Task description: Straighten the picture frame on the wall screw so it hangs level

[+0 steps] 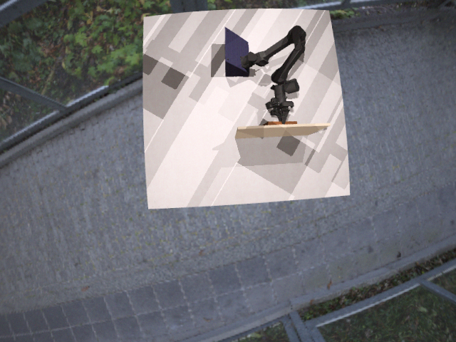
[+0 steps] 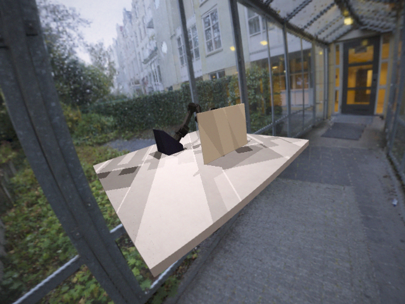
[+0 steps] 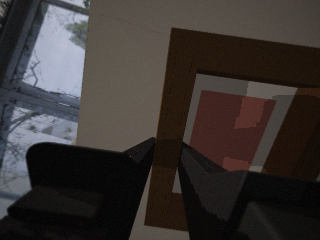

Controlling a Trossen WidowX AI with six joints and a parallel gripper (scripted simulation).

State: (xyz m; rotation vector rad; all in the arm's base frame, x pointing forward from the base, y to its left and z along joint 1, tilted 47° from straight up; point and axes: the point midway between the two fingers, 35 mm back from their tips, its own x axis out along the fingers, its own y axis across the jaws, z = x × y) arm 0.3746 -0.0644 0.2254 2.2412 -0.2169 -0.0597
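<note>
The picture frame is 5 cm below my gripper tip and 1 cm to the right of it. From my gripper tip the other things lie so: beige wall panel: 7 cm below, 2 cm ahead, 1 cm to the right.
</note>
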